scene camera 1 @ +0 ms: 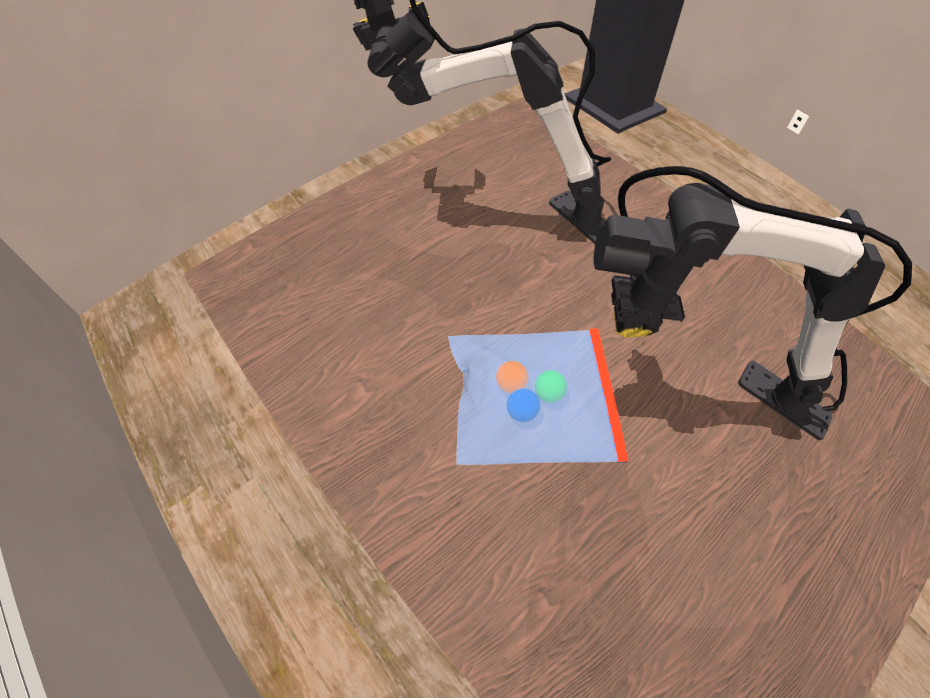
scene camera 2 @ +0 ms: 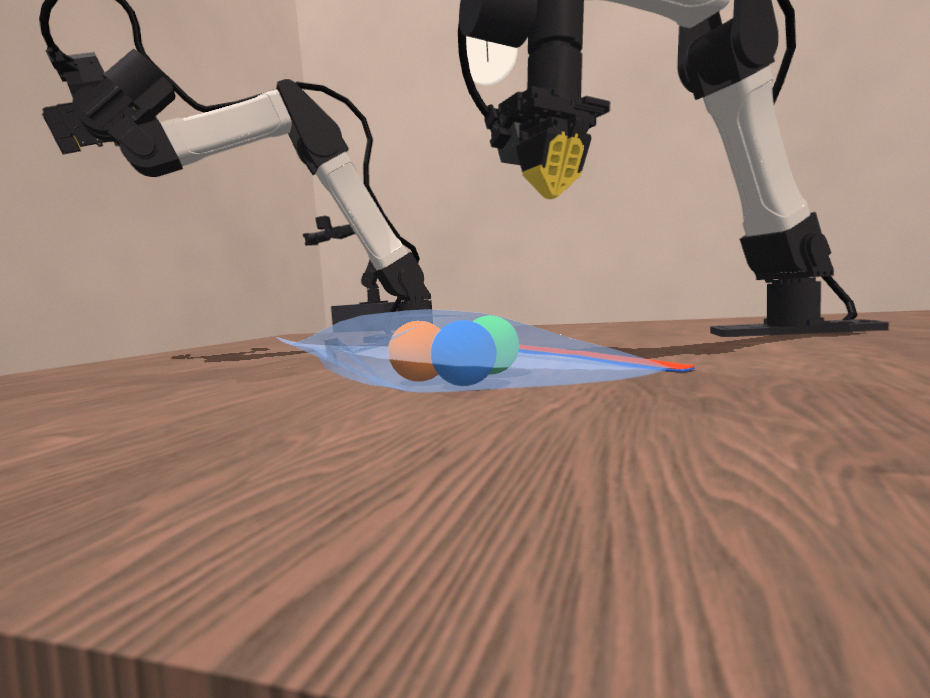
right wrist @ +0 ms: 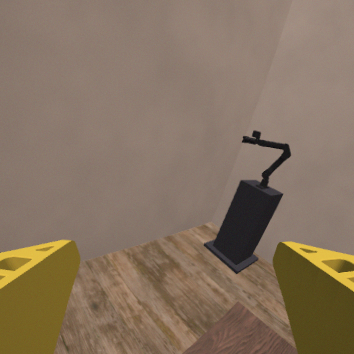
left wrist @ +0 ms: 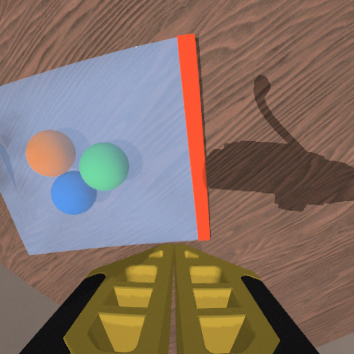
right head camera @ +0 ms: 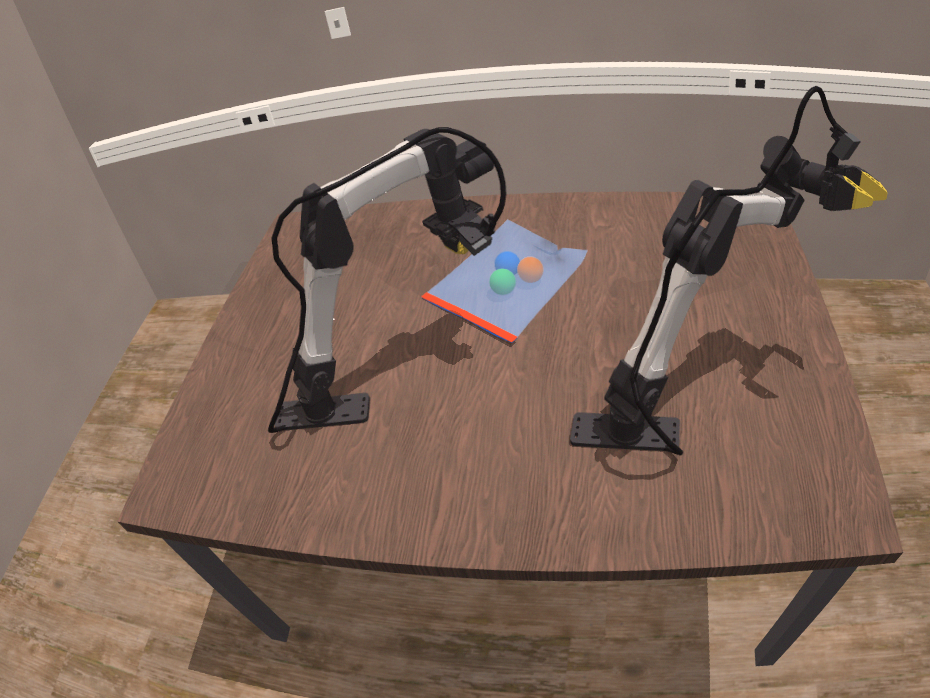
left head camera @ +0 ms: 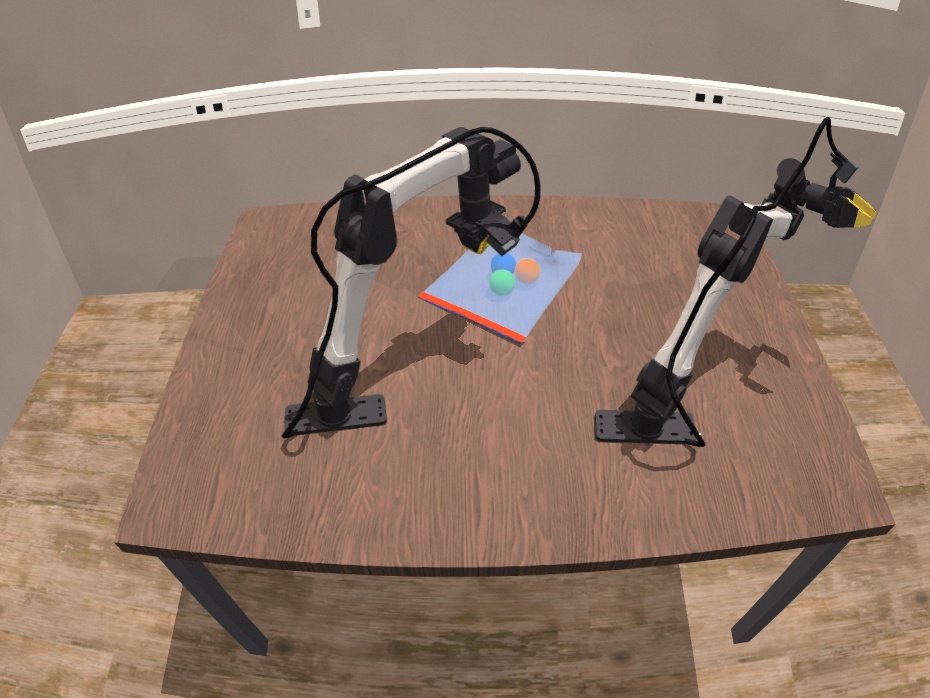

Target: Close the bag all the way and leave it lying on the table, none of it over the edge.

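The clear blue bag (left head camera: 542, 289) (right head camera: 544, 281) (scene camera 1: 488, 435) (scene camera 2: 360, 368) (left wrist: 145, 90) lies flat on the table with an orange, a green and a blue ball inside. Its red strip (left head camera: 473, 318) (right head camera: 469, 318) (scene camera 1: 609, 398) (left wrist: 192, 135) runs straight along the mouth edge, lying over the blue strip, which barely shows beneath it in scene camera 2. The whole bag is on the table top. My left gripper (scene camera 2: 552, 196) (left wrist: 173, 252) is shut and empty, high above the table near the bag. My right gripper (right head camera: 880, 199) (right wrist: 176, 252) is open and empty, raised far to the right.
The wooden table (left head camera: 480, 480) (right head camera: 480, 480) (scene camera 1: 676, 563) carries both arm bases. The left arm base (left head camera: 368, 411) stands left of the bag and the right arm base (left head camera: 612, 426) to its right. A dark pedestal (scene camera 1: 631, 60) (right wrist: 247, 222) stands beyond the table.
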